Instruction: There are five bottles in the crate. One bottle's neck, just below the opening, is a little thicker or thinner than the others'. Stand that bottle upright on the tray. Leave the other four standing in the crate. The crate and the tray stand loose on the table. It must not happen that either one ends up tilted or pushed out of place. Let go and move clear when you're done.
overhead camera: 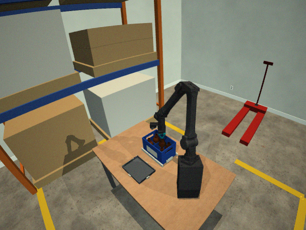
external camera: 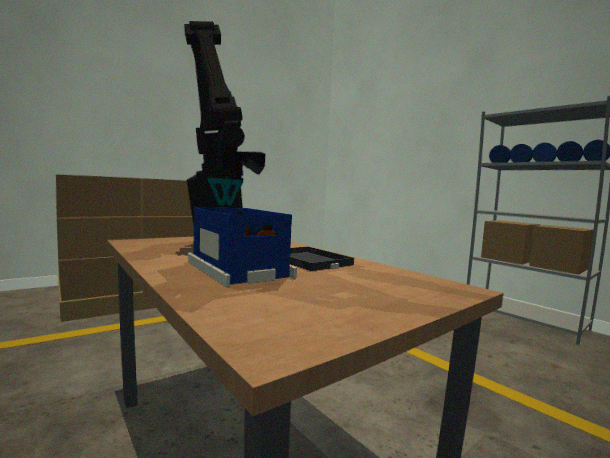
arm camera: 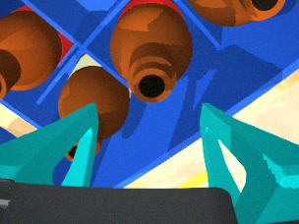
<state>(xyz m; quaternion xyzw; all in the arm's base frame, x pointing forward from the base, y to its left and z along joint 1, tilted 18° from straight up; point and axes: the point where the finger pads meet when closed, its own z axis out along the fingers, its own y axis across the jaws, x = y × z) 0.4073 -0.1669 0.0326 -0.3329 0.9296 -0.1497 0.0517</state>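
Now: the crate 120 mm below my hand, 40 mm to the left of it and 10 mm ahead of it. Also, from my hand: bottle (110 mm below, 100 mm ahead, 80 mm to the left); then dark tray (320 mm to the left, 190 mm below, 20 mm ahead).
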